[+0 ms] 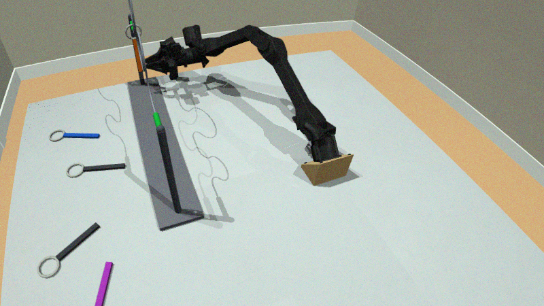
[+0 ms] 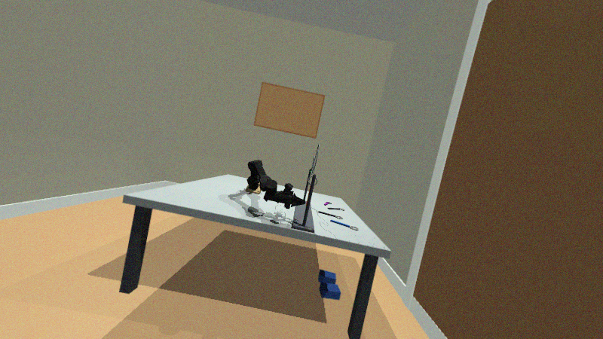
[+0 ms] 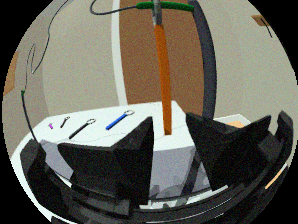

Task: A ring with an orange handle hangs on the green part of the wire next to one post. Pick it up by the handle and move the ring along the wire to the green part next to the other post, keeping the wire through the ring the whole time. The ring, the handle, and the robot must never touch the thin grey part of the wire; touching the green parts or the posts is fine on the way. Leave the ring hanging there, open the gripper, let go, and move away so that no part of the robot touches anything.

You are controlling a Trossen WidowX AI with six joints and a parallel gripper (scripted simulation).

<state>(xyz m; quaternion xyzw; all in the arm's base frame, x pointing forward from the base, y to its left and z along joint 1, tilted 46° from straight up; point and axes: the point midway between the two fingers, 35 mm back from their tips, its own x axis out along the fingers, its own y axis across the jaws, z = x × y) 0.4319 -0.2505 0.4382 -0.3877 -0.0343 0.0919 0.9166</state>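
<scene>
My gripper tip is 10 mm short of the ring with orange handle and 80 mm below it. From my gripper tip the other things lie so: blue-handled ring: 260 mm ahead, 180 mm to the left, 120 mm below.
</scene>
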